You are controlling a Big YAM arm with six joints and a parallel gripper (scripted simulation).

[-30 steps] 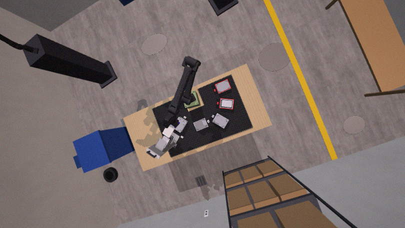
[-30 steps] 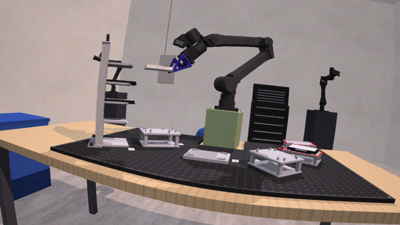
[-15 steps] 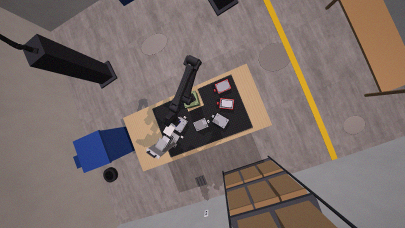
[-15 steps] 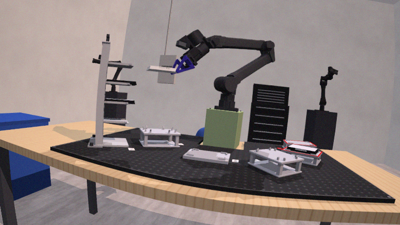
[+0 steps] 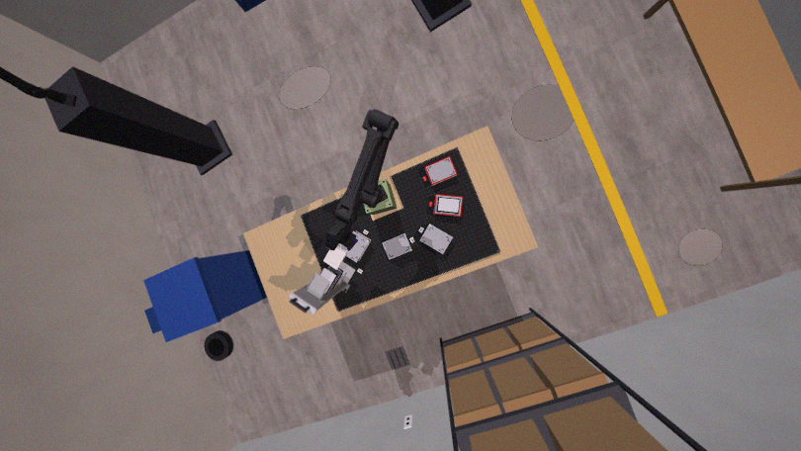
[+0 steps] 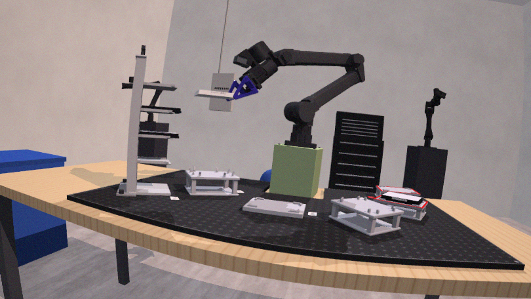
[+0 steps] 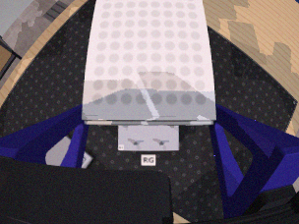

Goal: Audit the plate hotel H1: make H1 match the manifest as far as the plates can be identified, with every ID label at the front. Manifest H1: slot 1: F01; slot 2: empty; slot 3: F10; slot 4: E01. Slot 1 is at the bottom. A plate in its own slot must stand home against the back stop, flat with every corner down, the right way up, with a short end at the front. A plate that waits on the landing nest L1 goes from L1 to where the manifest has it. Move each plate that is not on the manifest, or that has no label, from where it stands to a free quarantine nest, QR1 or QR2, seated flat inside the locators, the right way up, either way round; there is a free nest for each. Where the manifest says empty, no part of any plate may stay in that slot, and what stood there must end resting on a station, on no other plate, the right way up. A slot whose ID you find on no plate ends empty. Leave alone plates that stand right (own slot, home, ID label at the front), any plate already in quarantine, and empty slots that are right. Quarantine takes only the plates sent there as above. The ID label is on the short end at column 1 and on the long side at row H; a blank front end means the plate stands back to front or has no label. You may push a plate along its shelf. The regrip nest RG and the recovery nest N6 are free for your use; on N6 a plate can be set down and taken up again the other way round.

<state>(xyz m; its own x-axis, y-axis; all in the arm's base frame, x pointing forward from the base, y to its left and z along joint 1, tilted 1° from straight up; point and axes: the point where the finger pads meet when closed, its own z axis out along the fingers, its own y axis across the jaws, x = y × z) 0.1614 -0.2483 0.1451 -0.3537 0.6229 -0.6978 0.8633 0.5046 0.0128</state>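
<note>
Right now the white well plate is 50 mm to the right of my hand and 30 mm ahead of it. From my hand the other things lie so: RG label (320 mm below, 50 mm to the left, 30 mm behind); plate hotel H1 (270 mm to the right, 160 mm ahead, 120 mm below); regrip nest RG (270 mm below, 40 mm to the right, 30 mm ahead).
</note>
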